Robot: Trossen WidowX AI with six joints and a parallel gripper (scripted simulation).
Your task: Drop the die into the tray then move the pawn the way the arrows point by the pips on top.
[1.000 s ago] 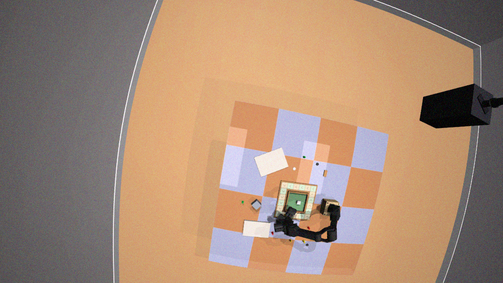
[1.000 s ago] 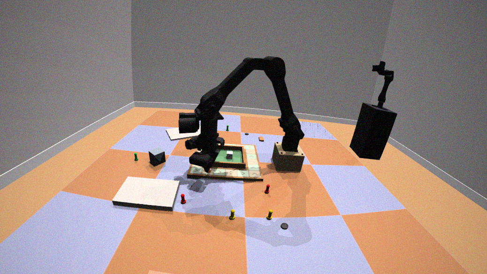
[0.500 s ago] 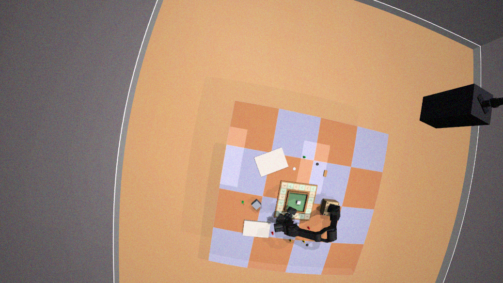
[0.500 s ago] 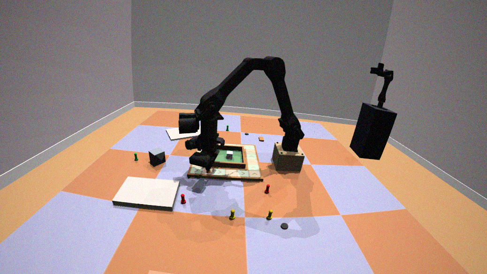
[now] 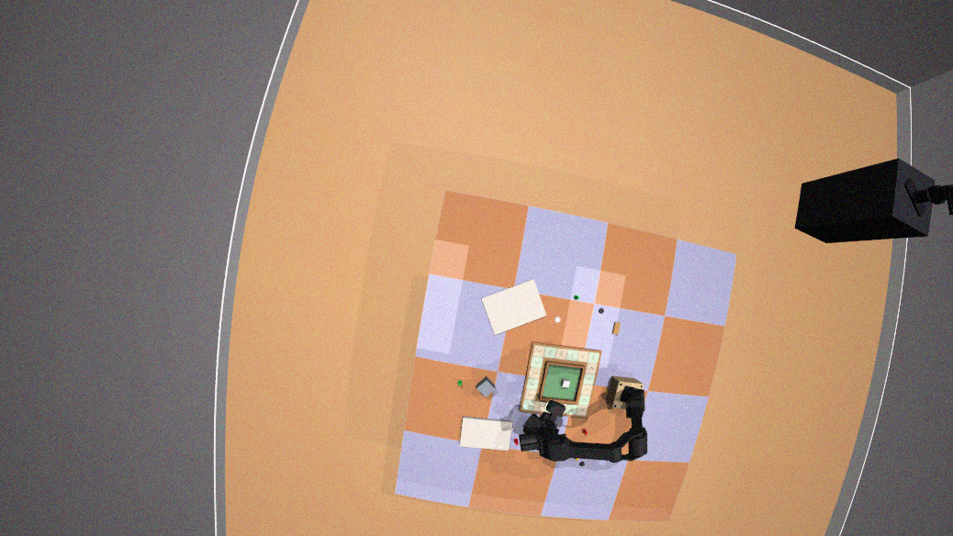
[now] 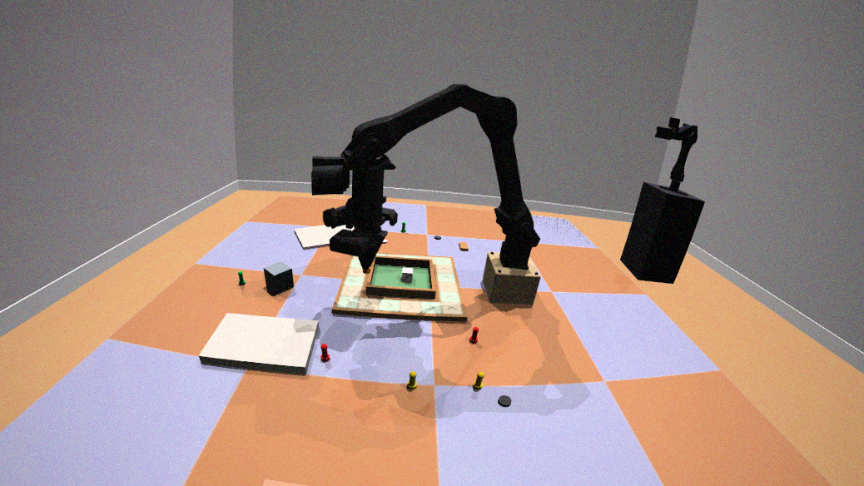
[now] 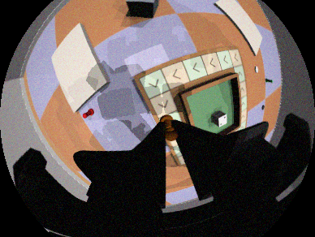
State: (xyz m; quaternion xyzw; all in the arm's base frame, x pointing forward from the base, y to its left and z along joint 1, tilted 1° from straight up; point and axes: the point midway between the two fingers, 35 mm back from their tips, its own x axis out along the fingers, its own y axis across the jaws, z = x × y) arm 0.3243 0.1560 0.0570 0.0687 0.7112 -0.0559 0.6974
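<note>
Now: gripper tip 13 cm to the left of the white die, 8 cm above it and 7 cm past it. Round my gripper tip: green dice tray 13 cm to the right, 10 cm below, 6 cm behind; orange pawn 1 cm above; grey cube 23 cm ahead, 8 cm below, 3 cm to the right.
</note>
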